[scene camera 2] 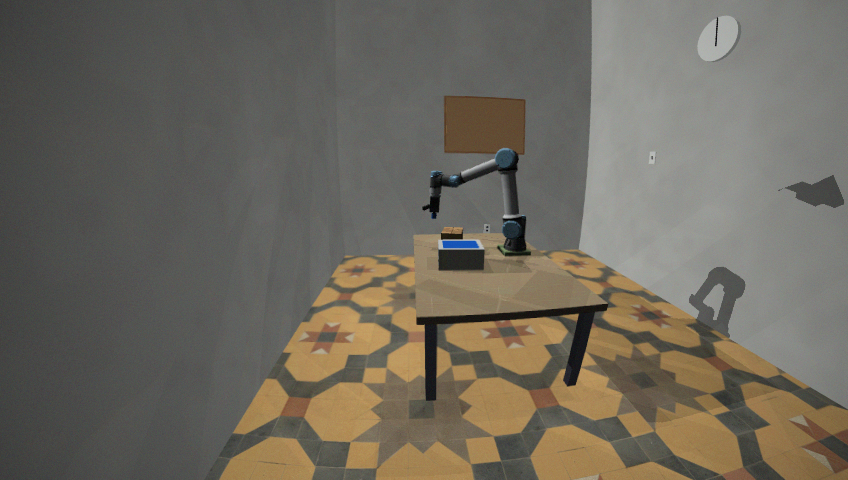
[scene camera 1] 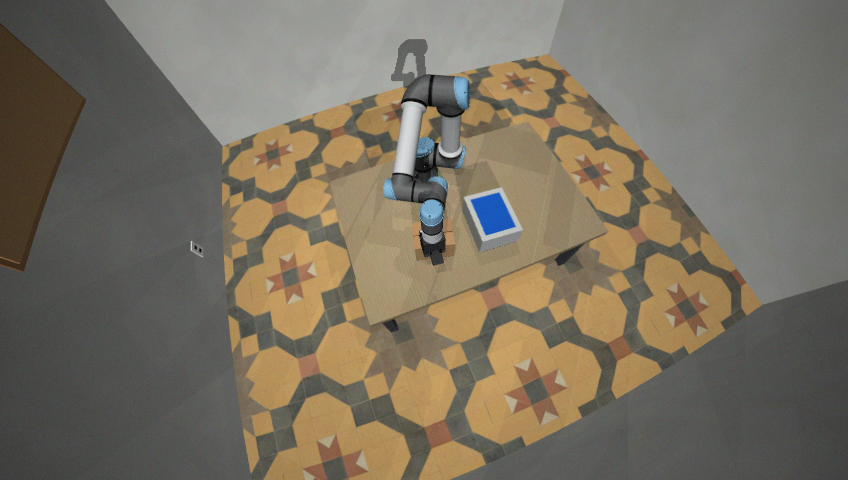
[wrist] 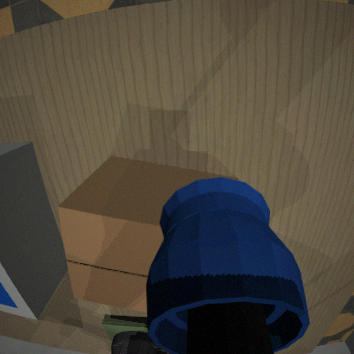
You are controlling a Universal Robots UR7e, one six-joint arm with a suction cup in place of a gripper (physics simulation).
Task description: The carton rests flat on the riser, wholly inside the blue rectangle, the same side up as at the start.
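Frame: origin at the arm's base, x right, y down, z ahead, level; millimetres.
Seen in the pictures: end effector, tool point: (scene camera 2: pixel 433 218) (wrist: pixel 214 225); arm's base, origin of the base link: (scene camera 2: pixel 514 248) (scene camera 1: pixel 424 173) (wrist: pixel 141 344).
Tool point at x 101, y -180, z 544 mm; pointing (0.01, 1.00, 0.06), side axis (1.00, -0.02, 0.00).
Note:
Pixels of each thing's middle, then the offset from my tool point to it. Level surfaces: height alone.
- brown carton, body centre: (wrist: pixel 162 233) (scene camera 1: pixel 433 239) (scene camera 2: pixel 452 239) dx -34, dy +140, dz -126 mm
- light grey riser, body centre: (scene camera 1: pixel 490 219) (scene camera 2: pixel 459 254) dx -334, dy +145, dz -157 mm
- blue rectangle, body centre: (scene camera 1: pixel 492 213) (scene camera 2: pixel 460 244) dx -334, dy +85, dz -157 mm
- wooden table, its level: dy +205 mm
The brown carton (scene camera 1: pixel 418 248) (scene camera 2: pixel 451 230) (wrist: pixel 107 240) rests on the table with its taped seam upward, beside the riser. In scene camera 1 the arm hides its middle. The light grey riser (scene camera 1: pixel 501 240) (scene camera 2: pixel 461 259) (wrist: pixel 22 210) stands apart from it, with the blue rectangle (scene camera 1: pixel 492 212) (scene camera 2: pixel 460 244) (wrist: pixel 6 296) on its top and no carton on it. My gripper (scene camera 1: pixel 433 246) (scene camera 2: pixel 433 215) (wrist: pixel 217 235), a blue suction cup, is open and empty. It hangs above table and carton height, clear of the carton. In the wrist view the cup hides the carton's right part.
The wooden table (scene camera 1: pixel 386 291) (scene camera 2: pixel 505 291) (wrist: pixel 100 75) carries the carton, riser and arm. The arm's base stands on a green plate (scene camera 2: pixel 523 252) (wrist: pixel 120 326) behind the carton and riser. The table's front edge shows in scene camera 1.

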